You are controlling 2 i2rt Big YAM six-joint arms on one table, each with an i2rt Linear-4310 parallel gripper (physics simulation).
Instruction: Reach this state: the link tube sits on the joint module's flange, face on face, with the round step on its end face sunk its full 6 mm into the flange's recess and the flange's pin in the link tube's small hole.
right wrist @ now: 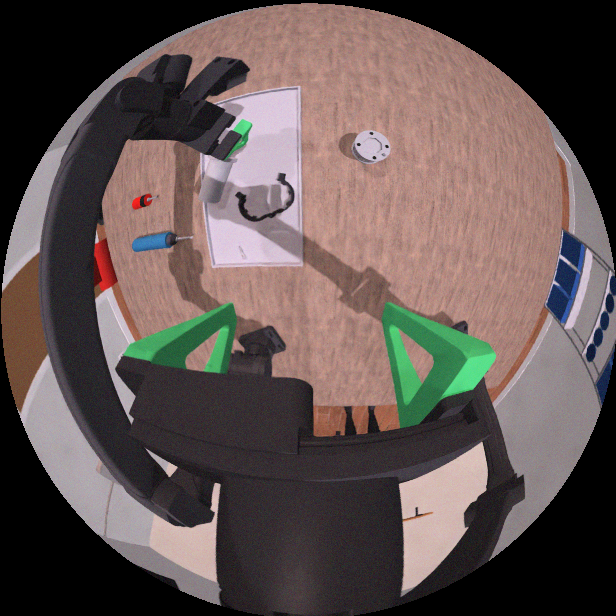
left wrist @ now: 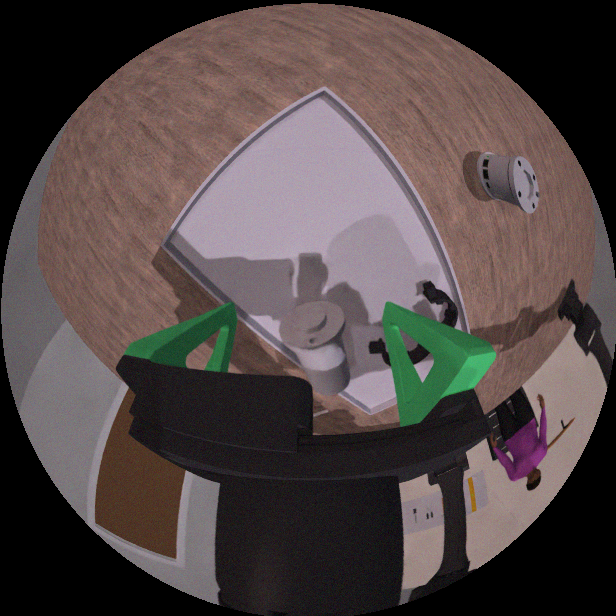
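Note:
The grey link tube [left wrist: 318, 344] lies on the white mat [left wrist: 310, 229], its stepped end face with a small hole turned up toward the camera. It lies between the green fingers of my left gripper [left wrist: 307, 344], which is open and close above it. The joint module [left wrist: 508, 181] stands on the wooden table to the right of the mat, flange with holes facing up. In the right wrist view the left gripper [right wrist: 232, 140] hovers over the link tube [right wrist: 215, 181], and the joint module [right wrist: 371, 146] stands apart. My right gripper [right wrist: 307, 344] is open and empty, high over the table's near side.
A black cable [left wrist: 439, 321] lies on the mat right of the link tube, also in the right wrist view [right wrist: 267, 201]. A red tool [right wrist: 142, 201] and a blue screwdriver [right wrist: 154, 241] lie left of the mat [right wrist: 255, 178]. The left arm [right wrist: 74, 275] arches along the left.

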